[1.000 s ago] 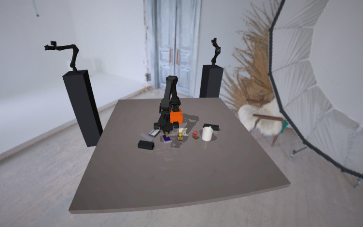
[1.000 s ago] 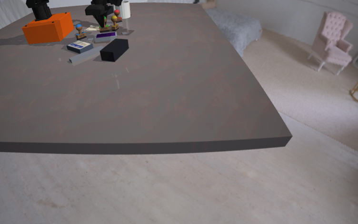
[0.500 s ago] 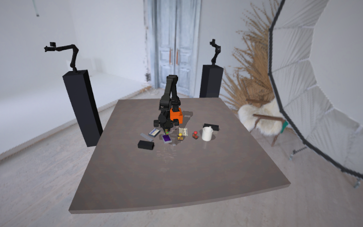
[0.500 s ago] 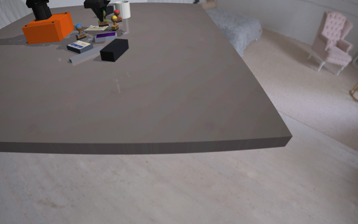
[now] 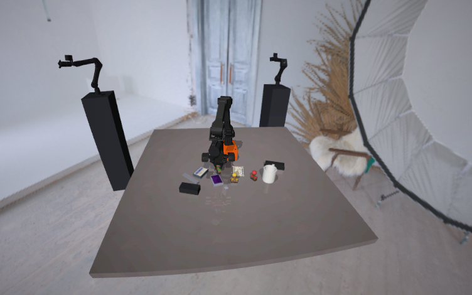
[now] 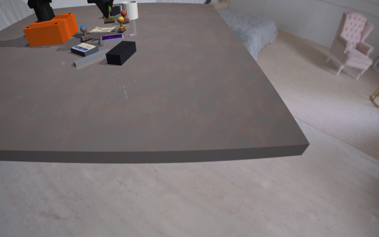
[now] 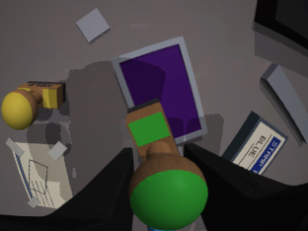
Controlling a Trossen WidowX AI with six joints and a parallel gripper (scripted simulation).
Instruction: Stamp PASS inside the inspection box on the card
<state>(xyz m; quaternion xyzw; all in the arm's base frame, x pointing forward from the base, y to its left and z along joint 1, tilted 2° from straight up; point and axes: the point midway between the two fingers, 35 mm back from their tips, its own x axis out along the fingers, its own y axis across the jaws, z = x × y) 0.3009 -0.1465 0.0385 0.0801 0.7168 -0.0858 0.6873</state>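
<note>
My gripper tip is now 15 cm to the right of the white card, 9 cm above it and 6 cm past it. The rest, counted from my gripper tip: yellow-knobbed stamp 9 cm to the left, 7 cm below, 4 cm ahead; then green-knobbed stamp right at my gripper tip; then purple ink pad 9 cm below, 1 cm to the right.
</note>
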